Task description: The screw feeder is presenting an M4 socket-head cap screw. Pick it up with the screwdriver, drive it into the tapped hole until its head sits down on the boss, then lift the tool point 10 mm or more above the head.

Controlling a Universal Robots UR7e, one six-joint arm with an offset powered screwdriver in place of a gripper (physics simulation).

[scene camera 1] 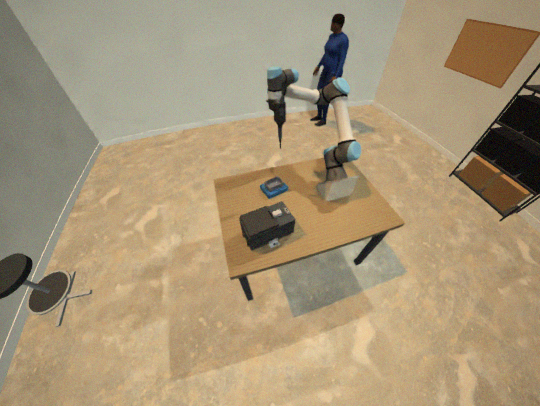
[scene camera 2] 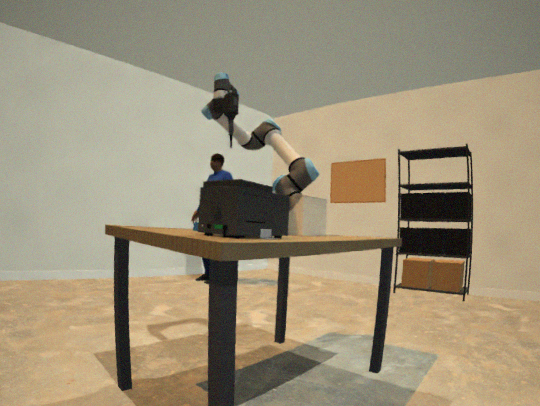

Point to a black screw feeder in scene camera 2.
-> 236, 208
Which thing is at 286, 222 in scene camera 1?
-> A black screw feeder.
